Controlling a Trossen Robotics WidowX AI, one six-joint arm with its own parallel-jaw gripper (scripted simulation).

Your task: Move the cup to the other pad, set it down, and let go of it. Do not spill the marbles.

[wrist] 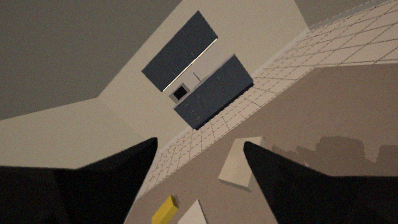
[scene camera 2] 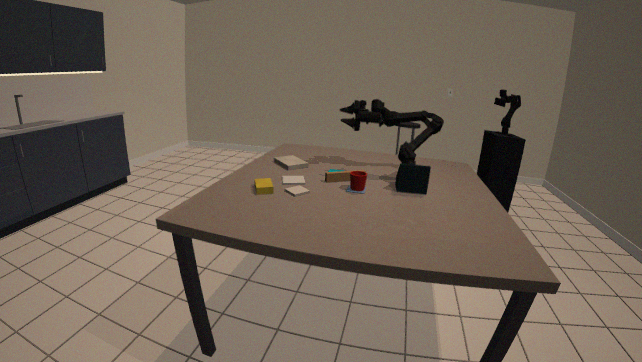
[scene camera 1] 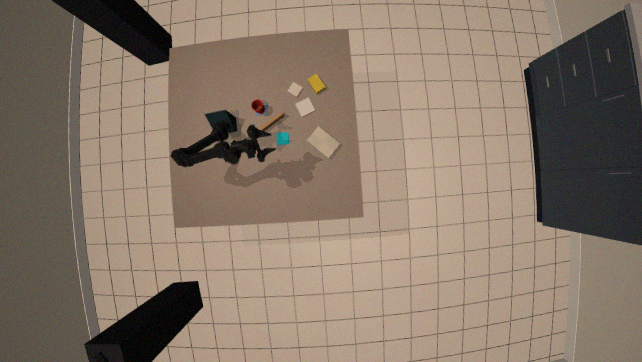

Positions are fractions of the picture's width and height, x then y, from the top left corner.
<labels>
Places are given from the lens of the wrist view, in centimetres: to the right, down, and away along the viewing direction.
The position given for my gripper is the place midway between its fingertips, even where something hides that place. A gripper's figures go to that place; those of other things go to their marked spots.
my gripper (wrist: 0.51,0.64): 0, 3, 11
white slab (wrist: 0.59,0.77): 12, 20, 38
</labels>
